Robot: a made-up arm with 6 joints.
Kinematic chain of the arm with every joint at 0, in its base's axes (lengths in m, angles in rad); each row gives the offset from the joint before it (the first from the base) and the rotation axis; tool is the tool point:
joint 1: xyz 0 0 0.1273 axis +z
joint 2: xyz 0 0 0 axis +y
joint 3: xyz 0 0 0.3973 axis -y
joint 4: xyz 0 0 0 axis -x
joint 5: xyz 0.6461 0 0 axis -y
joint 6: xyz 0 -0.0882 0 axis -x
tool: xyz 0 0 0
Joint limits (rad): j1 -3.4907..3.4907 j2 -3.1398..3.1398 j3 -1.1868..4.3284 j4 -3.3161..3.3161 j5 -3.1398..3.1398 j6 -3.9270..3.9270
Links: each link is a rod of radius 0.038 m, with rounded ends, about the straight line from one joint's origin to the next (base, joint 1, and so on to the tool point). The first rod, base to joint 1, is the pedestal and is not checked.
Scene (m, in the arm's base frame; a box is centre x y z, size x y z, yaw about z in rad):
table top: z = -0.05
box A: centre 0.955 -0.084 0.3 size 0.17 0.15 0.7 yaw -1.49
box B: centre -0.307 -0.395 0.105 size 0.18 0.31 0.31 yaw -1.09
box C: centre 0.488 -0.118 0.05 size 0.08 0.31 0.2 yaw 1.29
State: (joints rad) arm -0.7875 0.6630 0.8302 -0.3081 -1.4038 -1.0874
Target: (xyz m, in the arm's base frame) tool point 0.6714 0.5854 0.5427
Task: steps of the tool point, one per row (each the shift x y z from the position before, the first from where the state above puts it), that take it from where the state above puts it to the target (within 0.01 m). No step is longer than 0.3 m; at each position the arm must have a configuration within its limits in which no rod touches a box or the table.
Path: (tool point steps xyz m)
1: 0.0574 0.1833 0.1182
2: -0.0065 0.1802 0.0982
3: 0.1212 0.1884 -0.0410
4: 0.0573 0.2306 -0.0464
5: -0.0205 0.2494 -0.0515
6: -0.1032 0.2407 -0.0564

